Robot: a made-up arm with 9 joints. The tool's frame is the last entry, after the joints.
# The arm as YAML. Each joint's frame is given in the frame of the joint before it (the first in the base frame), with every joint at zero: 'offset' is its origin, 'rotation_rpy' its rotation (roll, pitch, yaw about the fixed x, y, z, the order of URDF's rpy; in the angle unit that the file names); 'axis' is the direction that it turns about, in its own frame. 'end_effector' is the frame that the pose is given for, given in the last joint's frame.
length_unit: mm
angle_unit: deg
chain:
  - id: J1
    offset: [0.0, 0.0, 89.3]
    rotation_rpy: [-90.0, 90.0, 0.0]
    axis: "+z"
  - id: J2
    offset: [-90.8, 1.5, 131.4]
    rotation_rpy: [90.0, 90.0, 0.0]
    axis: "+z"
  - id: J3
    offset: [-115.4, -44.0, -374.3]
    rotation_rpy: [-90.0, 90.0, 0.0]
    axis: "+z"
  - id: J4
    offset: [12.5, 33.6, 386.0]
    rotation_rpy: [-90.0, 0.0, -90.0]
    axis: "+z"
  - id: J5
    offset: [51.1, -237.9, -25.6]
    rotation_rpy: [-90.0, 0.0, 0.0]
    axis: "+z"
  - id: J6
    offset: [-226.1, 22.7, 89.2]
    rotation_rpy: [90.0, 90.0, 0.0]
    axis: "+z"
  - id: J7
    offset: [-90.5, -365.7, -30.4]
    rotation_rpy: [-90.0, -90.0, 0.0]
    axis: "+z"
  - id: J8
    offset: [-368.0, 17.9, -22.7]
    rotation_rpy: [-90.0, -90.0, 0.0]
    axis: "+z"
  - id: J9
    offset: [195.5, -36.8, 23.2]
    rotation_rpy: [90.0, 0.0, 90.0]
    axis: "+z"
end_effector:
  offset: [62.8, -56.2, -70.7]
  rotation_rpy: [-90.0, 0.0, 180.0]
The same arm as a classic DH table. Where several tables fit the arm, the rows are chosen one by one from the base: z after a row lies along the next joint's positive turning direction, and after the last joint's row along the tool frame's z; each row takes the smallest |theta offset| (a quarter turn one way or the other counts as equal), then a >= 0, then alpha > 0; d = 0 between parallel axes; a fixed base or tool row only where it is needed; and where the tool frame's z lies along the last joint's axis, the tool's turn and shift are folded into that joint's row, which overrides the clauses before.
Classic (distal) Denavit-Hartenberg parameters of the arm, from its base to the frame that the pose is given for. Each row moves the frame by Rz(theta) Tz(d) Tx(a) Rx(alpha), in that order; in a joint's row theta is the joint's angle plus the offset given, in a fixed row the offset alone. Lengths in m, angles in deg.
base (fixed): theta offset 0.00, d 0.0893, a 0.0000, alpha -90.00
J1: theta offset -90.00, d 0.1314, a 0.0908, alpha -90.00
J2: theta offset -90.00, d -0.3758, a 0.1154, alpha 90.00
J3: theta offset 0.00, d 0.3420, a 0.0336, alpha 90.00
J4: theta offset 0.00, d -0.0131, a -0.0511, alpha 90.00
J5: theta offset 0.00, d -0.1487, a 0.2261, alpha -90.00
J6: theta offset -90.00, d -0.0531, a 0.0905, alpha 90.00
J7: theta offset -90.00, d -0.3884, a 0.3680, alpha 90.00
J8: theta offset 0.00, d 0.0411, a 0.0368, alpha -90.00
J9: theta offset 0.00, d 0.1248, a -0.0628, alpha -90.00
tool (fixed): theta offset 0.00, d 0.0562, a 0.0000, alpha 0.00

